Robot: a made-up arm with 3 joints.
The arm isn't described. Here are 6 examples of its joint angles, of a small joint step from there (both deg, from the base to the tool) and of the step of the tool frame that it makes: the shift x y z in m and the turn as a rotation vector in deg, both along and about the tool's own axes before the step.
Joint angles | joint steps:
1: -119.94 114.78 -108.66 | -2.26 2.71 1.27
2: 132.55 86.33 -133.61 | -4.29 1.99 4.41
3: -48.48 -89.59 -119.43 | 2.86 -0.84 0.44
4: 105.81 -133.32 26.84 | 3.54 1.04 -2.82
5: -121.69 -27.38 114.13 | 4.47 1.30 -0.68
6: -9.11 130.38 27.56 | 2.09 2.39 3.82
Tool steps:
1: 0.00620 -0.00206 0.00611 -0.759 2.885 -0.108
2: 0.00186 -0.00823 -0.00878 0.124 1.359 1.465
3: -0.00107 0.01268 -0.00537 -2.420 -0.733 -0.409
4: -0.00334 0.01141 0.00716 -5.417 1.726 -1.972
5: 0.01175 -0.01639 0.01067 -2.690 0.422 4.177
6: -0.00590 0.00197 -0.00891 5.383 0.032 -2.764
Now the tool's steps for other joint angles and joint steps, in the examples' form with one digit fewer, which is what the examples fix.
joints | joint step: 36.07 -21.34 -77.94 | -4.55 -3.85 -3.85
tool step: -0.0088 -0.0232 -0.0059 -2.05 -3.05 4.79
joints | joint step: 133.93 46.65 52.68 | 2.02 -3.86 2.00
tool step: 0.0124 -0.0223 0.0010 3.42 2.26 3.44
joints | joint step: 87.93 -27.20 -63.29 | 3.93 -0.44 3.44
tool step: 0.0029 0.0127 -0.0157 1.63 -2.05 -2.86
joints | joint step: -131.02 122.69 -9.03 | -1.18 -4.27 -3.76
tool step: 0.0038 -0.0101 0.0000 -4.77 -1.40 4.08
